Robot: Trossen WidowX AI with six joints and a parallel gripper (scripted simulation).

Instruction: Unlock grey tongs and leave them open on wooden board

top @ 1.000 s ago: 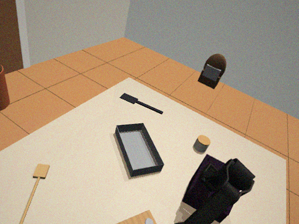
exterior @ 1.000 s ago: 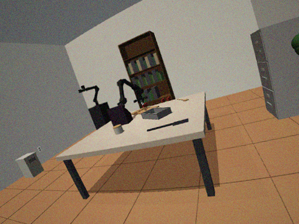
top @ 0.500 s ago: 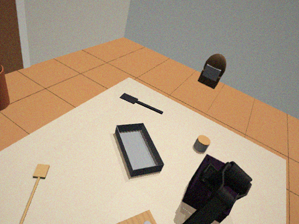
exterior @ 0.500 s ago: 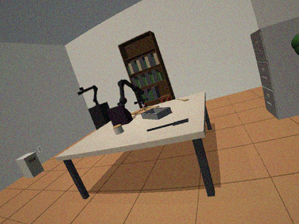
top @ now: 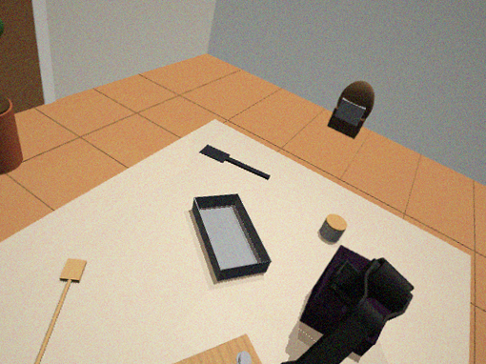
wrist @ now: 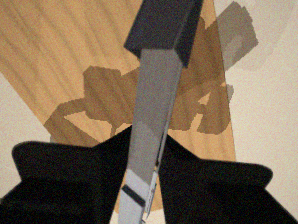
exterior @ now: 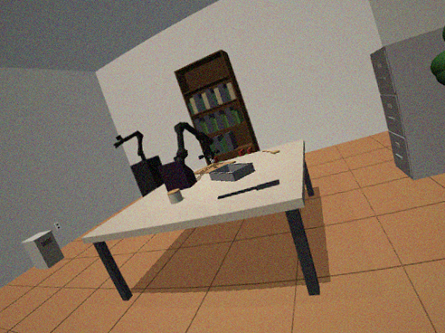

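My gripper tip is now 2 cm to the left of the wooden board and 4 cm above it. The rest, counted from my gripper tip: black spatula: 55 cm ahead, 84 cm to the right, 4 cm below; then grey roasting tin: 32 cm ahead, 46 cm to the right, 2 cm below; then small cork-lidded jar: 4 cm ahead, 75 cm to the right, 1 cm below.
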